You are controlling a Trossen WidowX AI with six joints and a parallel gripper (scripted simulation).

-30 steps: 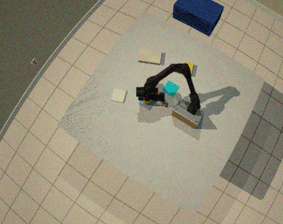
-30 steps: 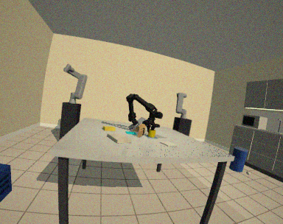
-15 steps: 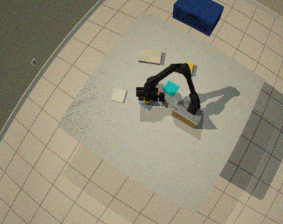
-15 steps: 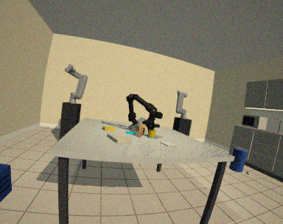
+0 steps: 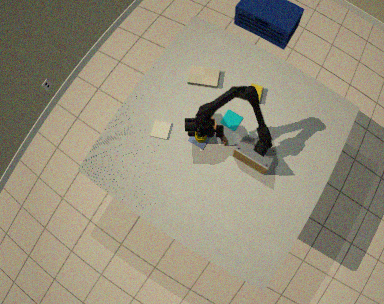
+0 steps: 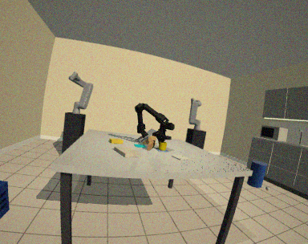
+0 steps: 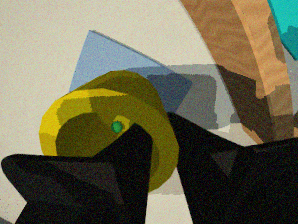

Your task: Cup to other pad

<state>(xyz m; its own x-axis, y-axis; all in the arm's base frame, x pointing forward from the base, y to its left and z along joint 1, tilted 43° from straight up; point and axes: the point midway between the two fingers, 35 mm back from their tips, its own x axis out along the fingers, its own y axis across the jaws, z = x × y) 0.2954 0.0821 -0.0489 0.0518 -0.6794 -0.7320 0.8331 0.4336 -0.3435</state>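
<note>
Now: gripper tip 60 mm past the teal block, 170 mm to the left of it and 50 mm above it. From my gripper tip the other things lie so: yellow cup (20 mm ahead, 20 mm to the left); wooden bar (20 mm behind, 70 mm to the right, 20 mm below); cream pad (240 mm ahead, 110 mm to the left, 30 mm below).
</note>
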